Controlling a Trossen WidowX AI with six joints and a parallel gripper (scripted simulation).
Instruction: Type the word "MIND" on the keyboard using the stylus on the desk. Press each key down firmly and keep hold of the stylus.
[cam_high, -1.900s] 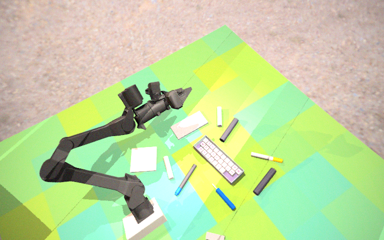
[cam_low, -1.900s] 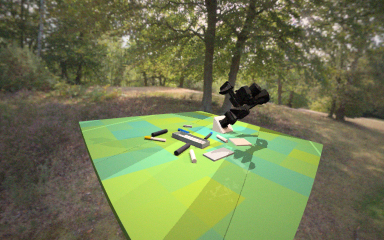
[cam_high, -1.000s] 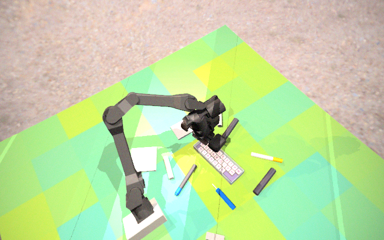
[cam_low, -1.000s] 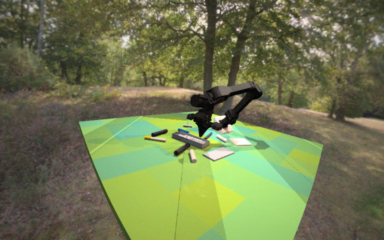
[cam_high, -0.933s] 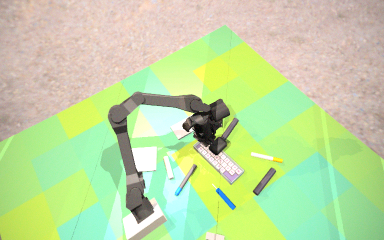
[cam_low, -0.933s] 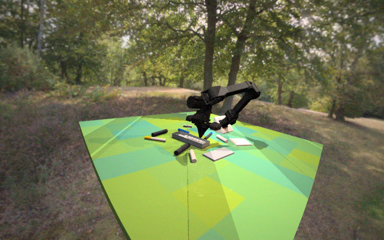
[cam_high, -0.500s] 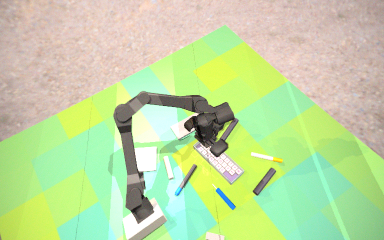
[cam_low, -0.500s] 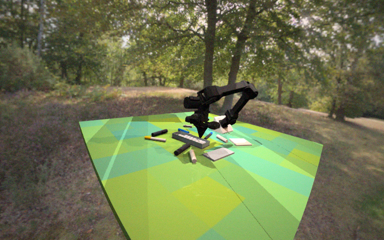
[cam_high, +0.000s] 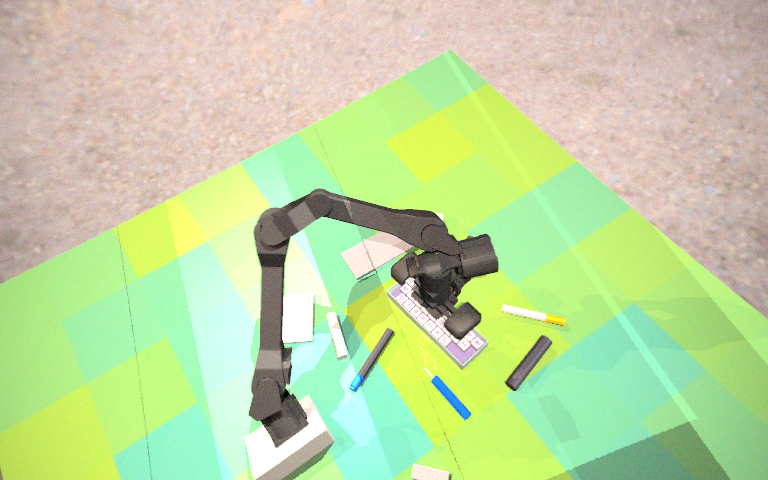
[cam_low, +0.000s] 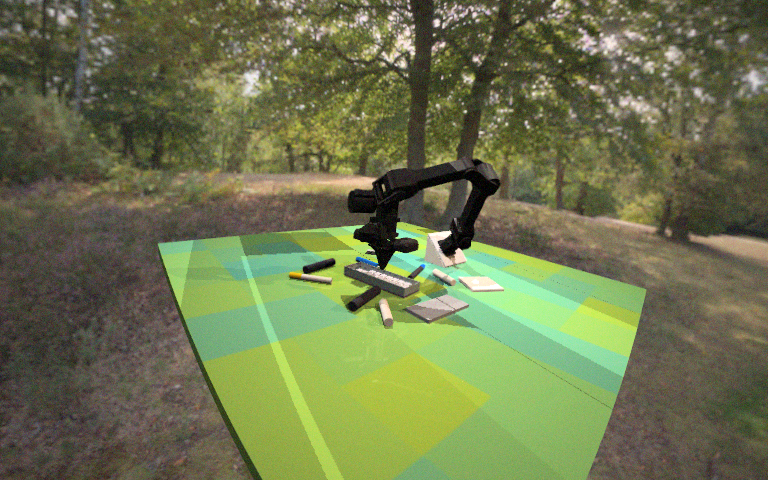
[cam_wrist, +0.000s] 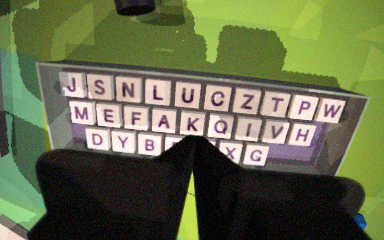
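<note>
My gripper tip is now 5 cm to the right of the N key, 3 cm above it and 2 cm short of it. From my gripper tip the other things lie so: grey slab (20 cm to the left, 4 cm below); M key (8 cm to the left, 3 cm below, 1 cm behind); blue stylus (11 cm to the right, 8 cm behind, 3 cm below).
</note>
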